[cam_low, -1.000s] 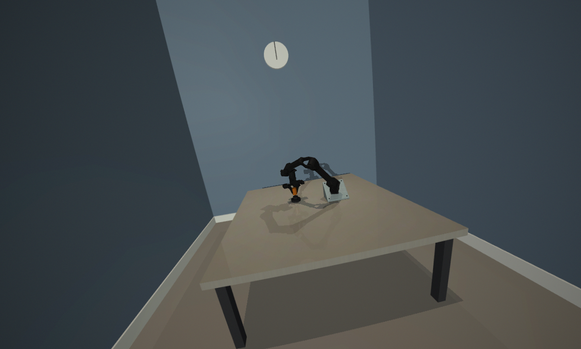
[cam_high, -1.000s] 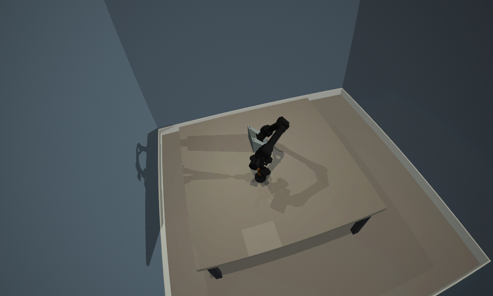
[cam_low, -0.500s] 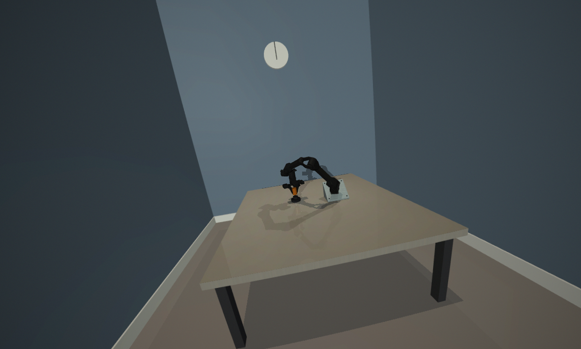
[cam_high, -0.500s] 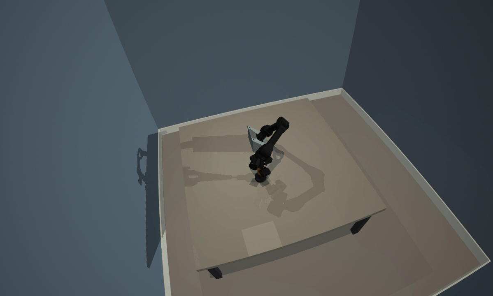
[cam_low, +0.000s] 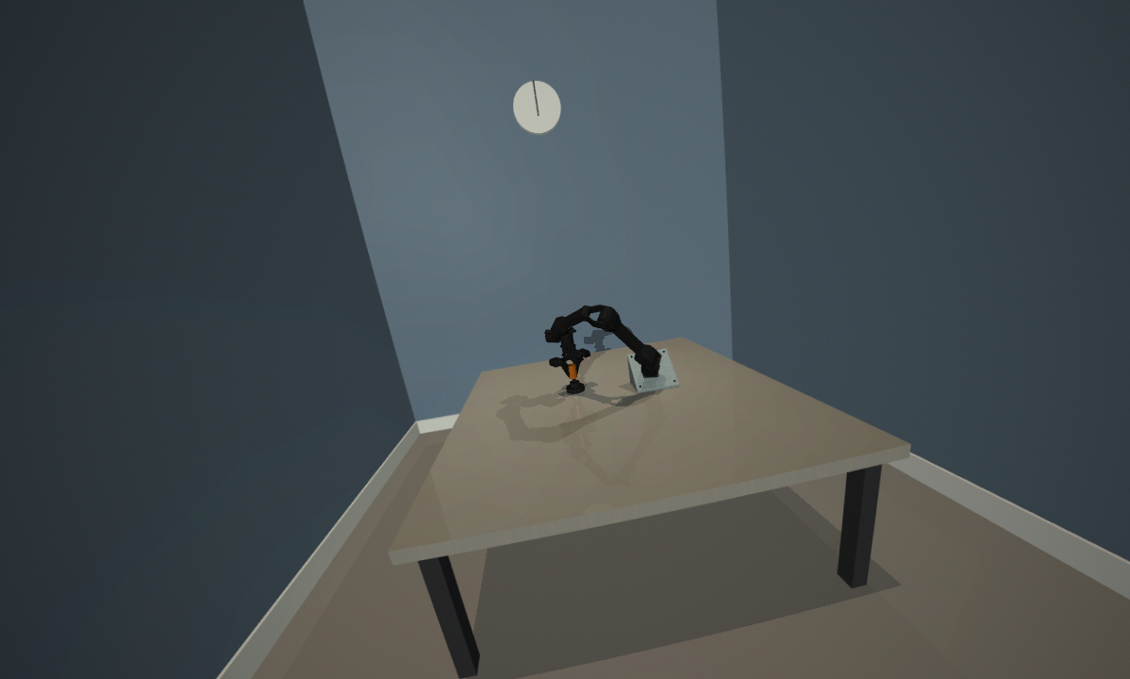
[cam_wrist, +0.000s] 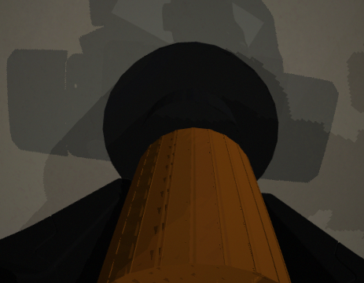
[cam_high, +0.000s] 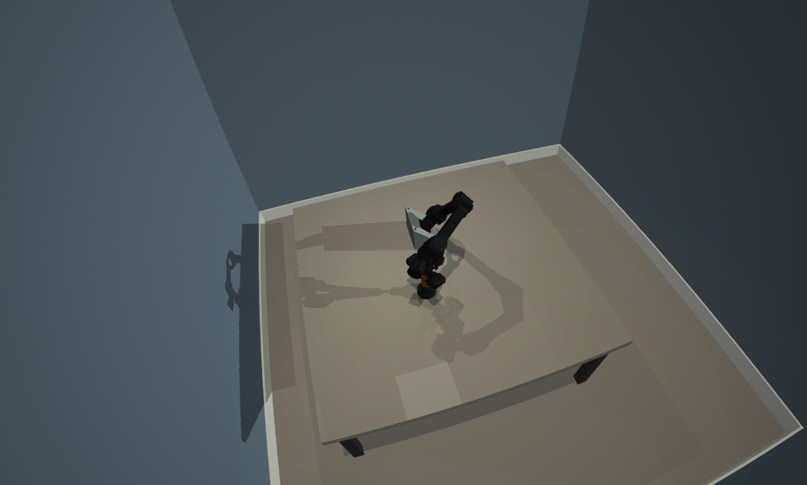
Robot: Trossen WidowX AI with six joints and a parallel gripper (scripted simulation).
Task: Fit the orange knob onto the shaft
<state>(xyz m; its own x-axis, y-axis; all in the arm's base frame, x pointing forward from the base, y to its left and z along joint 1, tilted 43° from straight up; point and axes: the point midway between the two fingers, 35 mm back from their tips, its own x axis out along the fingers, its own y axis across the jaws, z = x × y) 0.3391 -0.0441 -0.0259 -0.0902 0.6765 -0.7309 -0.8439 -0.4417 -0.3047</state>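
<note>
My gripper tip is now 20 mm below the orange knob. Also, from my gripper tip: dark round pedestal: 40 mm below.
</note>
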